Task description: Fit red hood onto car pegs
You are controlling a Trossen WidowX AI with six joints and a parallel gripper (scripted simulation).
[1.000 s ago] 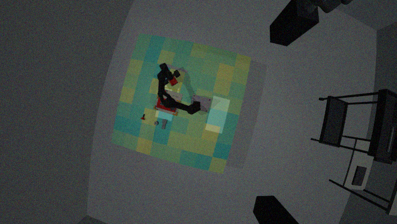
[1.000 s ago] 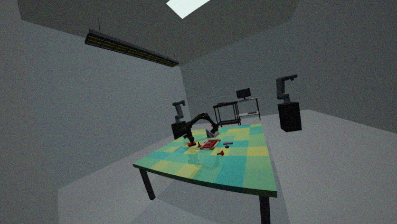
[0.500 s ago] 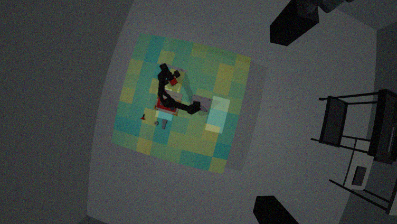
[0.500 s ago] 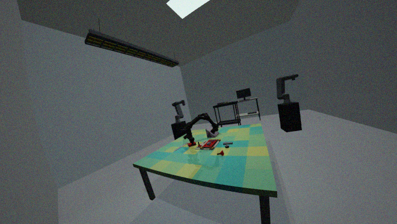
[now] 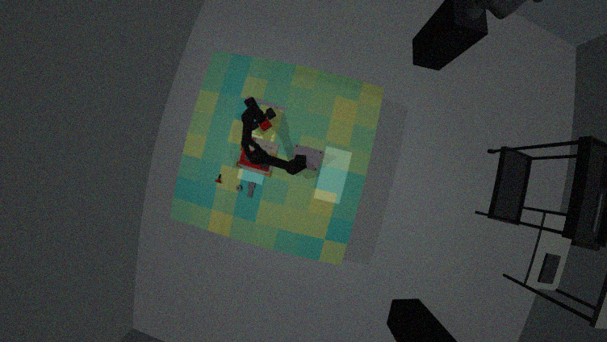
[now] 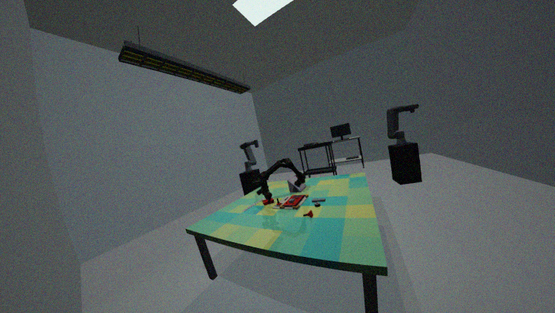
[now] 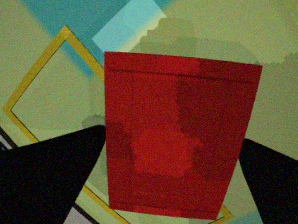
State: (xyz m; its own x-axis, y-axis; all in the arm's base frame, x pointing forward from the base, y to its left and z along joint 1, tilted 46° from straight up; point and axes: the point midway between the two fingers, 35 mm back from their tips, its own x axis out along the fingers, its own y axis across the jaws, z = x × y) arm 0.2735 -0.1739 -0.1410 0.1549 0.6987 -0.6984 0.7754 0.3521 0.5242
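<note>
My gripper tip is now 24 cm to the right of the grey jig and 3 cm short of it. From my gripper tip the other things lie so: red hood 1 cm above.
</note>
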